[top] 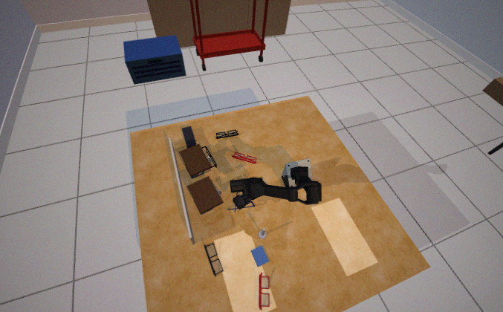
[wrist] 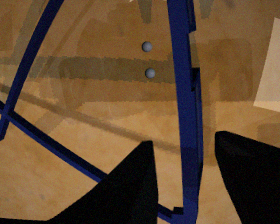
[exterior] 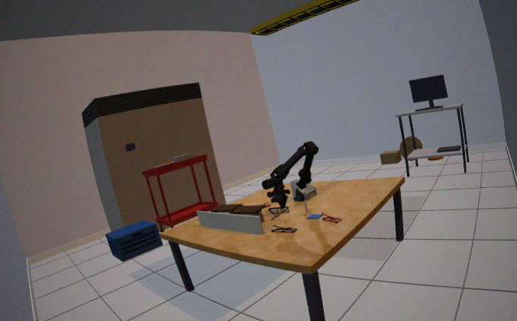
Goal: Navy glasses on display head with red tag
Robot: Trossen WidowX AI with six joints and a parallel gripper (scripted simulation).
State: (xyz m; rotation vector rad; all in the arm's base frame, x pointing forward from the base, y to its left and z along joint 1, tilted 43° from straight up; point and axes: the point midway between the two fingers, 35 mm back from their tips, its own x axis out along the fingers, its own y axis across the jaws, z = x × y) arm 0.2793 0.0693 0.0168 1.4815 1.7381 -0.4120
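My gripper tip is 270 mm to the right of the blue square tag, 30 mm short of it and 30 mm above it. Also, from my gripper tip: dark display head 190 mm ahead, 70 mm to the right, 20 mm above.
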